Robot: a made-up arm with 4 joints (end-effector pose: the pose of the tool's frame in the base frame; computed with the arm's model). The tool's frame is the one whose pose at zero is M. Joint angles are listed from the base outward.
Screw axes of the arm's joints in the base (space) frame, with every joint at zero. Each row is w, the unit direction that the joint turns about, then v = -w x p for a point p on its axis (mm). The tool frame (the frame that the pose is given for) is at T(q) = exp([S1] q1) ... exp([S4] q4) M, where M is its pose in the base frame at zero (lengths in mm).
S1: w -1 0 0 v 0.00 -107.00 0.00
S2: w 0 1 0 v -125.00 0.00 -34.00
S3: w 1 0 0 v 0.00 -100.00 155.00
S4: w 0 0 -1 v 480.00 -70.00 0.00
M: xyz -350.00 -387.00 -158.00 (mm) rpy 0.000 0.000 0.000 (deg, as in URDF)
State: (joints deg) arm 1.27 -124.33 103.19 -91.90
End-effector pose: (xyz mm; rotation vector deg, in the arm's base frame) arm 697.1 48.4 478.4 20.88 97.02 -106.18
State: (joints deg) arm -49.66 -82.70 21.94 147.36
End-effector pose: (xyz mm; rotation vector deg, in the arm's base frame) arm 367.8 -404.3 -31.6 131.41 42.89 -111.82
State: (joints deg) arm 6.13 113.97 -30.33 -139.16
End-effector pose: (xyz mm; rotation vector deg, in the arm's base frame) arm -65.1 -689.7 86.5 126.33 79.45 97.36
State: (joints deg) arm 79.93 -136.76 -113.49 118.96
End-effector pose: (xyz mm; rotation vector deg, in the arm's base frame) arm -106.1 174.6 298.8 -90.48 119.50 15.45
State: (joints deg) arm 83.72 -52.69 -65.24 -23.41
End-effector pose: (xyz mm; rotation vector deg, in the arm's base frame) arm -289.1 -239.9 437.4 -148.04 -40.20 18.76
